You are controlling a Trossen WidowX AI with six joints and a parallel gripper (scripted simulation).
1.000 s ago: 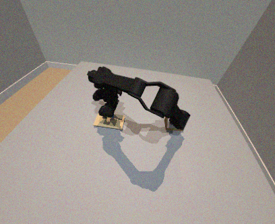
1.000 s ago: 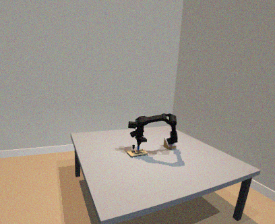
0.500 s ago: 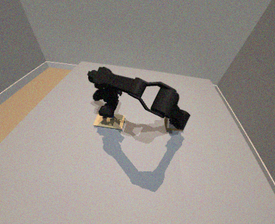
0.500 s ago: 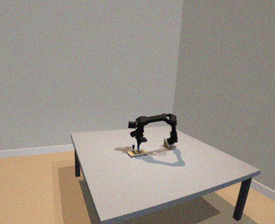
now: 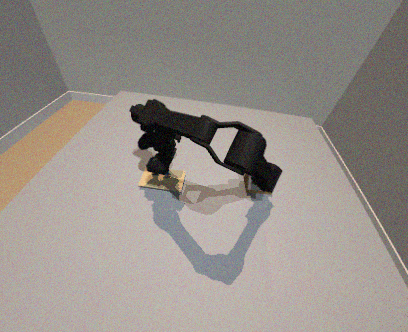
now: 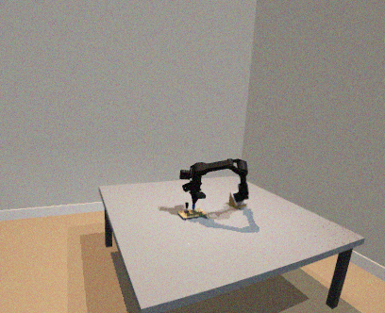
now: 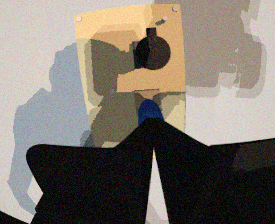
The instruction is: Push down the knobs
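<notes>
Right now my gripper tip is 5 cm short of the black knob and 1 cm to the left of it. From my gripper tip the other things lie so: blue knob 2 cm below.
</notes>
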